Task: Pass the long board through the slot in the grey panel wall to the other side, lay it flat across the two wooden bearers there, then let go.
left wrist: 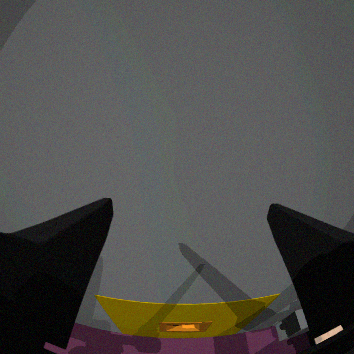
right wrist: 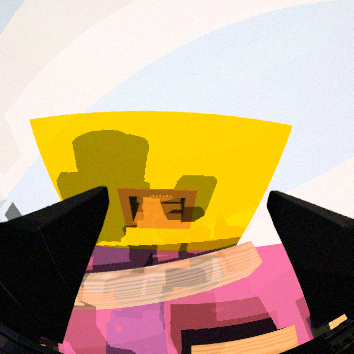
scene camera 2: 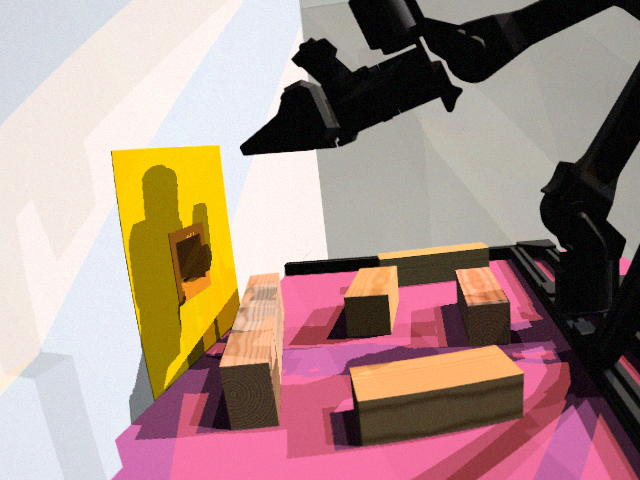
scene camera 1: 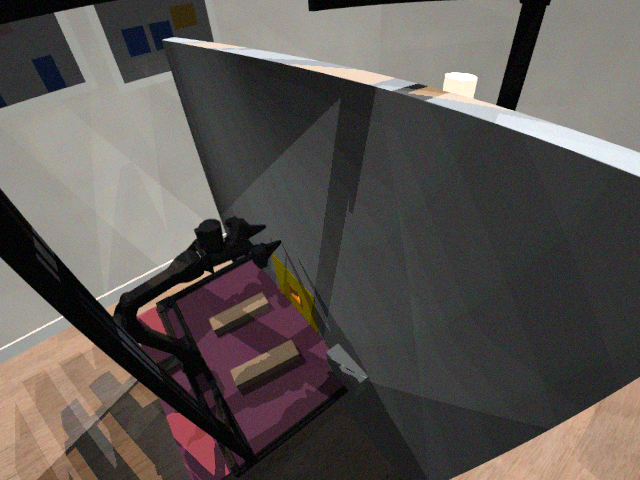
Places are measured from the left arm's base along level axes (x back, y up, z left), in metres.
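Pixels of known places: left gripper, between the fingertips: (left wrist: 194,210) (scene camera 1: 273,233); right gripper, between the fingertips: (right wrist: 191,197) (scene camera 2: 255,150); left arm's base, origin of its link: (scene camera 1: 195,367); right arm's base, origin of its link: (scene camera 2: 589,307).
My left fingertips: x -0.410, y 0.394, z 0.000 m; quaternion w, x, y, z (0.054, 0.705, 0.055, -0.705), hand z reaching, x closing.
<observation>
Ahead of a thing's pixels: the offset from my left fingertips to its top centre. "pt": to the spot under its first point.
The long board {dx -0.148, dy -0.357, dz -0.036 m} (scene camera 2: 253,341) (right wrist: 175,282), pale wood, appears to be the piece lying on the pink mat along the foot of the panel wall (scene camera 1: 439,232) (left wrist: 175,125). The slot has an orange rim {pt dx -0.074, dy -0.337, dz -0.017 m} (scene camera 2: 197,287) (right wrist: 156,193) (scene camera 1: 295,296) (left wrist: 206,326) set in a yellow sheet (scene camera 2: 160,160) (right wrist: 240,150). On the other side, two wooden bearers {dx +0.172, dy -0.375, dz +0.105 m} (scene camera 1: 240,313) {dx +0.198, dy -0.375, dz -0.143 m} (scene camera 1: 265,365) lie apart and roughly parallel. My left gripper (scene camera 1: 272,234) (left wrist: 194,210) is open and empty, above the mat's far edge, facing the panel. My right gripper (scene camera 2: 247,148) (right wrist: 191,197) is open and empty, above the board, facing the yellow sheet.
In scene camera 2, two short wooden blocks {dx -0.257, dy -0.366, dz +0.091 m} (scene camera 2: 370,299) {dx -0.385, dy -0.369, dz +0.044 m} (scene camera 2: 483,304) stand mid-mat, a larger block {dx -0.329, dy -0.375, dz -0.180 m} (scene camera 2: 436,395) lies in front, and another {dx -0.333, dy -0.369, dz +0.263 m} (scene camera 2: 433,266) lies at the back edge by the black rail (scene camera 2: 330,266). A grey block {pt dx +0.002, dy -0.314, dz -0.346 m} (scene camera 1: 347,364) sits against the panel's foot.
</observation>
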